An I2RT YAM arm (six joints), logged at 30 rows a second.
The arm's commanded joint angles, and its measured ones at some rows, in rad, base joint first. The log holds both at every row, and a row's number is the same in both.
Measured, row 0:
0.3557 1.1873 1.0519 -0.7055 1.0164 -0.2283
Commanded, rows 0 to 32:
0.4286 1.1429 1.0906 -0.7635 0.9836 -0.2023
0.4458 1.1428 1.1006 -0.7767 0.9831 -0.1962
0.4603 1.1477 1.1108 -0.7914 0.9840 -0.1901
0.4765 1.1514 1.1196 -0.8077 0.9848 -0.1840
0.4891 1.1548 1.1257 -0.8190 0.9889 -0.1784
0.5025 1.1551 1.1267 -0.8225 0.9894 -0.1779
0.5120 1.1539 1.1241 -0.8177 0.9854 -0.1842
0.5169 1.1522 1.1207 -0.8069 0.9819 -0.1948
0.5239 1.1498 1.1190 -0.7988 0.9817 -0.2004
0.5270 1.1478 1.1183 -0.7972 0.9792 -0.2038
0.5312 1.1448 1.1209 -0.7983 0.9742 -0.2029
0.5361 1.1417 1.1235 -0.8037 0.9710 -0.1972
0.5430 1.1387 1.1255 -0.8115 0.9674 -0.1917
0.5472 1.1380 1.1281 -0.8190 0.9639 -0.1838
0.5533 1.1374 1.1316 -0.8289 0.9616 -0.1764
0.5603 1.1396 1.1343 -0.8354 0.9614 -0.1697
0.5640 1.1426 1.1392 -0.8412 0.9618 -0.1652
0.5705 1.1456 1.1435 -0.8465 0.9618 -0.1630
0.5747 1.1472 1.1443 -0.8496 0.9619 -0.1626
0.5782 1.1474 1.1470 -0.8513 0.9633 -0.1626
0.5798 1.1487 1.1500 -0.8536 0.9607 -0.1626
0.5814 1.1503 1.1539 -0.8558 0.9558 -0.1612
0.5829 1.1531 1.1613 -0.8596 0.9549 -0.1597
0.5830 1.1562 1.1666 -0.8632 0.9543 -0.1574
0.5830 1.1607 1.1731 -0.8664 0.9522 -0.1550
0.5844 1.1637 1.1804 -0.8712 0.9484 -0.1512
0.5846 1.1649 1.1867 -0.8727 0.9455 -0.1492
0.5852 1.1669 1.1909 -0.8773 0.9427 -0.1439
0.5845 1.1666 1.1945 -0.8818 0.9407 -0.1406
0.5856 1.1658 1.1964 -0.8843 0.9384 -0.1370
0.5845 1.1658 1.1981 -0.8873 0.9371 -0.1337
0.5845 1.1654 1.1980 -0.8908 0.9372 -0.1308
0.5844 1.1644 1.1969 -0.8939 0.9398 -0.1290
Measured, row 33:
0.5751 1.1637 1.1713 -0.8642 0.9592 -0.1608
